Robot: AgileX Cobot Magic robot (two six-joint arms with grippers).
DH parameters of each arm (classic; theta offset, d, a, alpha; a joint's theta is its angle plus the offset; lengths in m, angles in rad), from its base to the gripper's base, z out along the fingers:
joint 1: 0 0.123 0 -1.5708
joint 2: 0.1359 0 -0.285 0
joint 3: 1.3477 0 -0.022 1.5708
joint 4: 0 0.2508 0 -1.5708
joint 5: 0 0 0.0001 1.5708
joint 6: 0 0.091 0 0
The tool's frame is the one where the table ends.
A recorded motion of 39 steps. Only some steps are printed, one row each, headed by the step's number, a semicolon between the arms.
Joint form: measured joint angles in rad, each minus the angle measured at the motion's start. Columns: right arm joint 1, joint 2, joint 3, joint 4, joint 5, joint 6; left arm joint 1, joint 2, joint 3, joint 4, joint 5, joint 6.
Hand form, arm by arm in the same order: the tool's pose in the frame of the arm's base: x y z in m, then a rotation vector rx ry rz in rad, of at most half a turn. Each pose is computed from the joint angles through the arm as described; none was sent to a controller.
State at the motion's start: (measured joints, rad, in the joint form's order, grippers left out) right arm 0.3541 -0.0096 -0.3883 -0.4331 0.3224 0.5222; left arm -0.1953 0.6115 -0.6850 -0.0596 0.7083 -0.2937
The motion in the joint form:
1: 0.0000 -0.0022 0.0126 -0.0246 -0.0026 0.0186; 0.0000 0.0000 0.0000 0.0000 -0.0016 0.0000
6: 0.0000 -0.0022 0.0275 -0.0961 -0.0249 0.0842; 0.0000 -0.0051 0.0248 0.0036 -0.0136 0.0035
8: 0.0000 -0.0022 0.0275 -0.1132 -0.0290 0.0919; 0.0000 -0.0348 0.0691 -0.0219 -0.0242 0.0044
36: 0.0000 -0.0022 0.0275 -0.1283 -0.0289 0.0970; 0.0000 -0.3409 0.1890 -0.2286 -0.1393 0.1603
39: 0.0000 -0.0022 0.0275 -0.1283 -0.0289 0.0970; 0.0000 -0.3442 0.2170 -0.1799 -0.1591 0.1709
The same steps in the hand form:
1: 0.0220 -0.0054 0.3090 -0.0576 1.3913 0.2850; 0.1099 -0.0253 0.3313 -0.1302 2.1323 -0.3574
6: 0.0238 -0.0056 0.3072 -0.0522 1.3764 0.2758; 0.1098 -0.0250 0.3248 -0.1263 2.1397 -0.3494
8: 0.0237 -0.0059 0.3077 -0.0558 1.3699 0.2673; 0.1046 -0.0255 0.3147 -0.1381 2.1450 -0.3764
36: 0.0238 -0.0062 0.3079 -0.0589 1.3674 0.2570; 0.0537 -0.0248 0.3125 -0.0568 1.8384 -0.5442
39: 0.0238 -0.0062 0.3079 -0.0589 1.3674 0.2570; 0.0563 -0.0226 0.3048 -0.0334 1.8438 -0.4813

